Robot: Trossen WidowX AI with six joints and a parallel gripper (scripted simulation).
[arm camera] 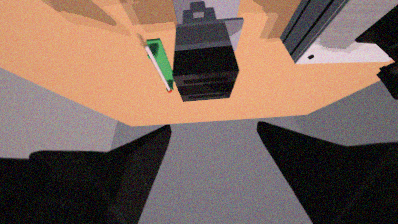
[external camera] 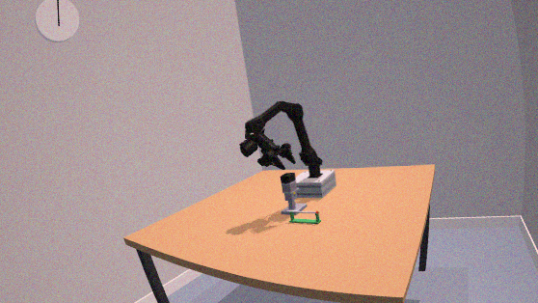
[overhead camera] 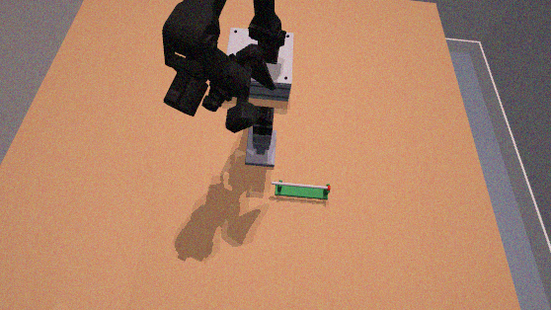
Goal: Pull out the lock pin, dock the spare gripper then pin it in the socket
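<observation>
Now: the green mount 100 mm ahead of my gripper tip, 110 mm to the left of it and 190 mm below it. From my gripper tip the other things lie so: spare gripper (10 mm ahead, 20 mm to the right, 90 mm below).
</observation>
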